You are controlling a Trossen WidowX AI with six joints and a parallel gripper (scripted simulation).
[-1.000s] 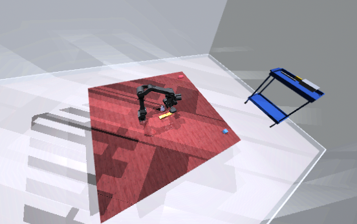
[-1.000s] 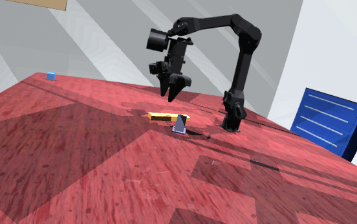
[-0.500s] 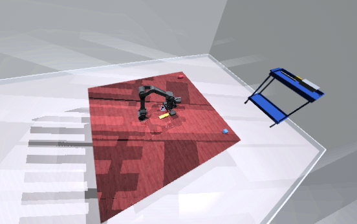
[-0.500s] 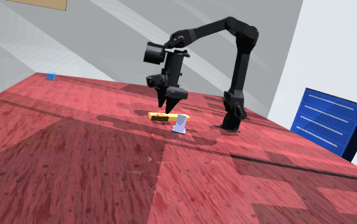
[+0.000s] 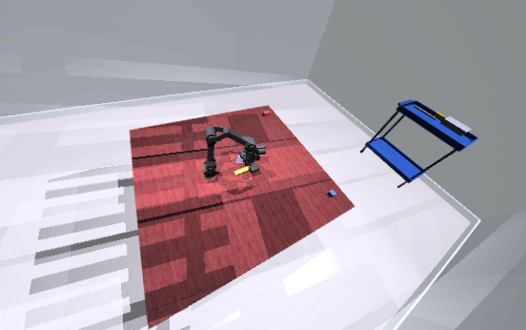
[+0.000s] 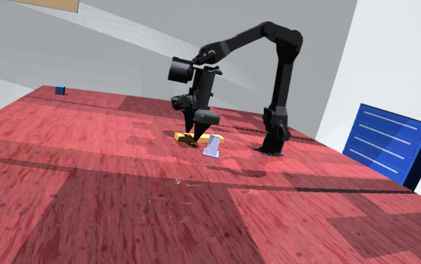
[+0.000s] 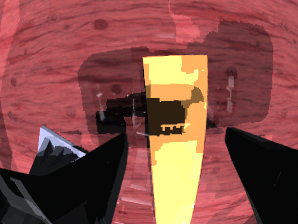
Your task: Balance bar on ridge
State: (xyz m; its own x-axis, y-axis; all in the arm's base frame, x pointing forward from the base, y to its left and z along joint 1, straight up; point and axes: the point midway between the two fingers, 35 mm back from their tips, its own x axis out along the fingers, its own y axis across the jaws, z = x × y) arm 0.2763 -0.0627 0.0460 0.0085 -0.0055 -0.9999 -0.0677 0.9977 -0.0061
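My gripper tip is 30 mm past the yellow bar. Round my gripper tip: pink block (460 mm ahead, 560 mm to the left); then blue cube (460 mm ahead, 440 mm to the right).
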